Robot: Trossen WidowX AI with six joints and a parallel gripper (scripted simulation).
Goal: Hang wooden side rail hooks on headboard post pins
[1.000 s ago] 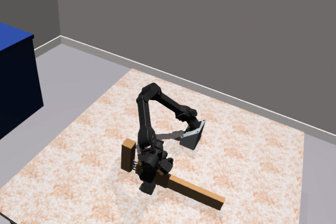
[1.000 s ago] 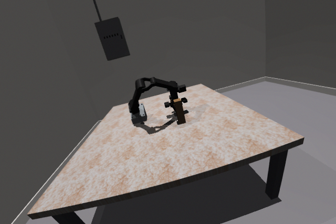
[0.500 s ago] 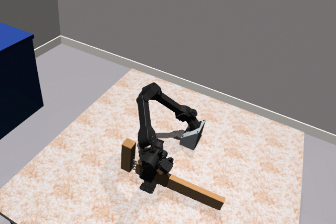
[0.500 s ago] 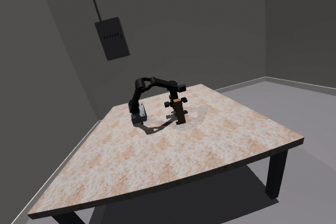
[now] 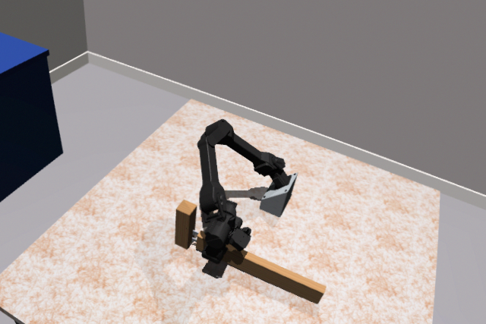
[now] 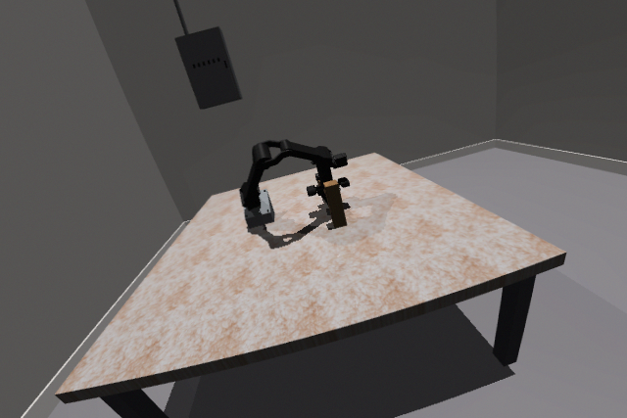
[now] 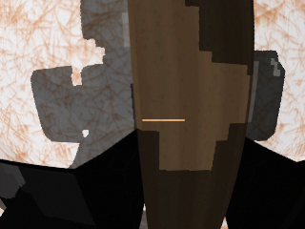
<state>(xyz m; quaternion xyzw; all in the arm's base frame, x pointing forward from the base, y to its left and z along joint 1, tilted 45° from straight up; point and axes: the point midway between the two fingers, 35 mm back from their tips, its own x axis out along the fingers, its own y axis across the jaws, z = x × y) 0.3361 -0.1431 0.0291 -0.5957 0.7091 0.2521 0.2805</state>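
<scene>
My gripper tip is now 1 cm past the headboard post, 13 cm to the left of it and 6 cm below it.
</scene>
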